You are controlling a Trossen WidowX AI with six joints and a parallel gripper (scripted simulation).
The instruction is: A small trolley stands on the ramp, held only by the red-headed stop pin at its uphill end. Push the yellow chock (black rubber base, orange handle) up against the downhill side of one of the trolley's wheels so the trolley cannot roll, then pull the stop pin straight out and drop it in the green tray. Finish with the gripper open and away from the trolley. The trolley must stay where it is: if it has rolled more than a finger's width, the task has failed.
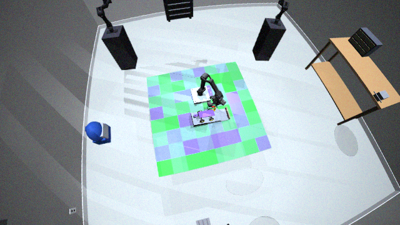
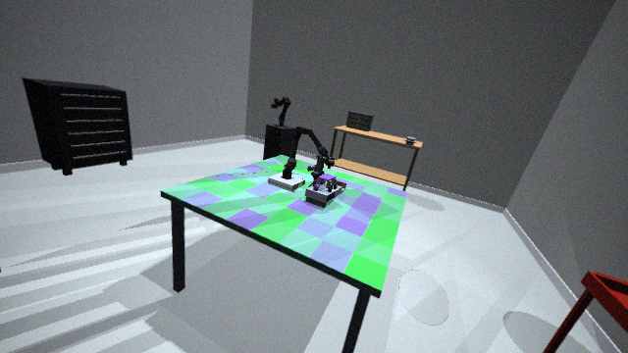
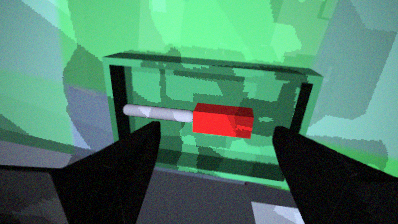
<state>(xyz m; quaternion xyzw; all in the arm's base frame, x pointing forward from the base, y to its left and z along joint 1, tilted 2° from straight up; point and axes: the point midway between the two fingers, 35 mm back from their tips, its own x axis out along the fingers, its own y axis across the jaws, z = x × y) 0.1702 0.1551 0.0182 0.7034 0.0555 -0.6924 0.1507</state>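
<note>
Now: the stop pin 20 mm to the right of my gripper tip, 10 mm below it and 10 mm ahead of it. Also, from my gripper tip: brown block: 160 mm to the left, 100 mm ahead; purple trolley: 150 mm ahead, 110 mm to the right, 90 mm above; yellow chock: 70 mm ahead, 60 mm above, 20 mm to the right.
</note>
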